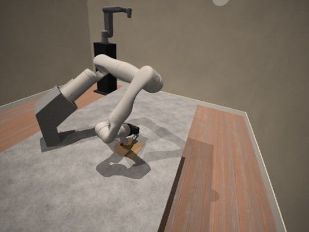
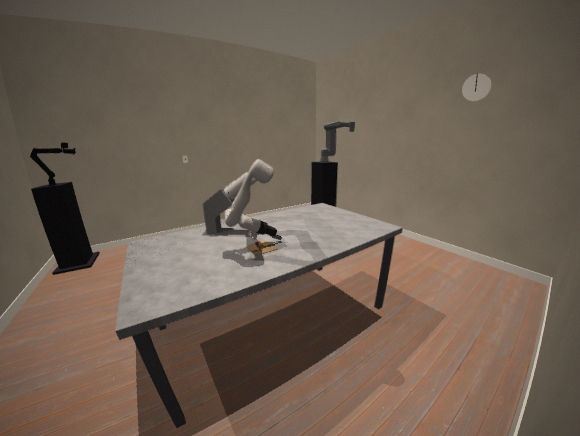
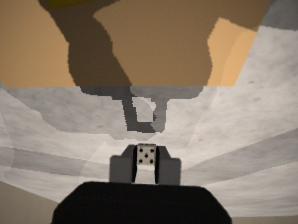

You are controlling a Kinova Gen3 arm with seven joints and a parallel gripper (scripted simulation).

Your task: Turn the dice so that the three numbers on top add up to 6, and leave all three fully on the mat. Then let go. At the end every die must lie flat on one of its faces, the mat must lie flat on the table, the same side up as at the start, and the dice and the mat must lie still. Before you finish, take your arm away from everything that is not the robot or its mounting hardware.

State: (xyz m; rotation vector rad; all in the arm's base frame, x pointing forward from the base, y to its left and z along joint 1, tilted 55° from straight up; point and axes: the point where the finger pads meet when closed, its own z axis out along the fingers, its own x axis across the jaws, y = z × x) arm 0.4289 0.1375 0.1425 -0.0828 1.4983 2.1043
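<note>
The white die is 1 cm to the left of my hand and 1 cm below it. From my hand the other things lie so: tan mat (13 cm to the right, 3 cm below, 2 cm ahead); red die (13 cm to the right, 2 cm below, 2 cm behind); yellow die (13 cm to the right, 2 cm below, 2 cm ahead).
</note>
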